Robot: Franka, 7 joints.
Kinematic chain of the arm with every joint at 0, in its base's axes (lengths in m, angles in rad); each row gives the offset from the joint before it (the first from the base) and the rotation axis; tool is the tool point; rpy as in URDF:
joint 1: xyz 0 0 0.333 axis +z
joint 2: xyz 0 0 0 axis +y
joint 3: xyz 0 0 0.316 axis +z
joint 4: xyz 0.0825 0 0 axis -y
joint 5: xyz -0.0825 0 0.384 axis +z
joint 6: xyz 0 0 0 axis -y
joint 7: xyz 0.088 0 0 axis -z
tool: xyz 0 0 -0.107 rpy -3.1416 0 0
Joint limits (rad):
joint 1: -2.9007..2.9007
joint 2: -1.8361..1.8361
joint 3: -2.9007..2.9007
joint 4: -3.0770..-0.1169
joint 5: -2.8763..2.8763
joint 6: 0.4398..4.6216
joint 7: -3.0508..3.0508
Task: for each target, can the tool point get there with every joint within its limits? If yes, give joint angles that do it. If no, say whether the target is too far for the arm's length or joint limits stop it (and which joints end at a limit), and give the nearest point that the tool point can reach.
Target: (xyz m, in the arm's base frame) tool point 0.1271 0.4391 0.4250
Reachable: yes | joints -0.2644 1.1262 1.4904 -2.5177 2.0327 1.2424 -0.9787
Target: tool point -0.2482 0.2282 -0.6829
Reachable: no: too far | nearest point -0.2332 0.2144 -0.3597 | short by 0.324 m
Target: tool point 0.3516 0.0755 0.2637
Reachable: yes | joints 1.7380 1.5516 -1.7047 -2.8197 2.1281 0.7778 2.0250
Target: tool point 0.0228 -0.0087 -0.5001
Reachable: no: joint limits stop it (at a limit: joint 2) | nearest point 0.0859 -0.0328 -0.3251 | short by 0.188 m
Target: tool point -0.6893 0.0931 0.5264
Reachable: yes | joints 2.4365 0.3726 0.6738 -1.5773 2.2352 2.4761 -2.3631
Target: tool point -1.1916 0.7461 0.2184
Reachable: no: too far | nearest point -0.7247 0.4538 0.2633 | short by 0.553 m
